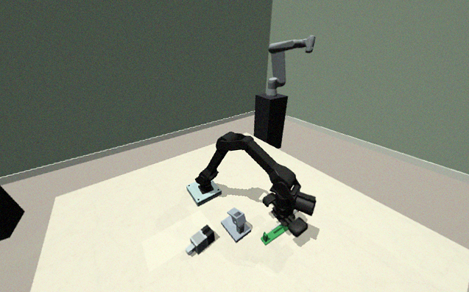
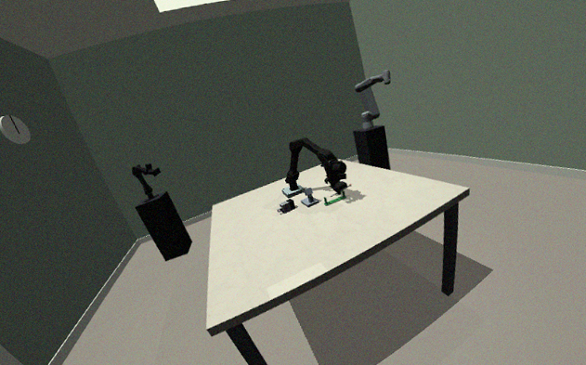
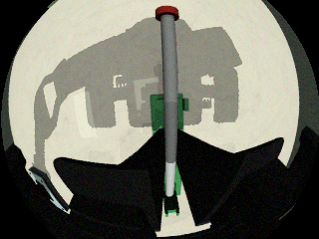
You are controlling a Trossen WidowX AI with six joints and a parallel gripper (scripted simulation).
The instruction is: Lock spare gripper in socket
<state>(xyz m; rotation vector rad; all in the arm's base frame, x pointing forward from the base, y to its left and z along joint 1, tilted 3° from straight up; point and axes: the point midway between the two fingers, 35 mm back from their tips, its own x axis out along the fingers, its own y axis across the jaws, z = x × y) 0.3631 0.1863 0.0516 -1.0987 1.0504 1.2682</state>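
My gripper tip is 40 mm to the left of the green cradle. Round my gripper tip: spare gripper: 110 mm behind, 320 mm to the right; mount: 100 mm behind, 160 mm to the right, 20 mm above.
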